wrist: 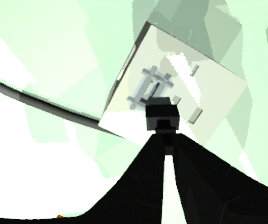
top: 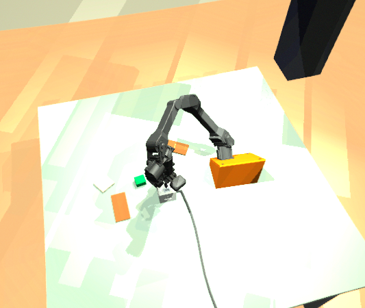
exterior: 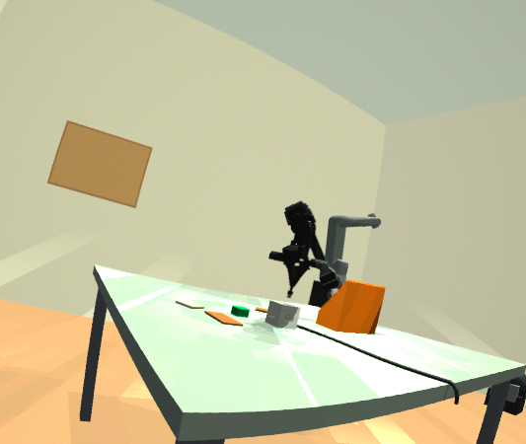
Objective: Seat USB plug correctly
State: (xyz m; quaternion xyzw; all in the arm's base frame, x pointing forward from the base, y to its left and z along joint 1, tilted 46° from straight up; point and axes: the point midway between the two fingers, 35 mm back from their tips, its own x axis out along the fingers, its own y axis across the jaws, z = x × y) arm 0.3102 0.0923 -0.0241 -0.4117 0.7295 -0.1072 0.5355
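The black USB plug is 20 mm below my gripper tip. Also, from my gripper tip: orange card 220 mm ahead, 130 mm below; green block 100 mm ahead, 110 mm to the right, 120 mm below; pale card 270 mm ahead, 140 mm to the right, 130 mm below.
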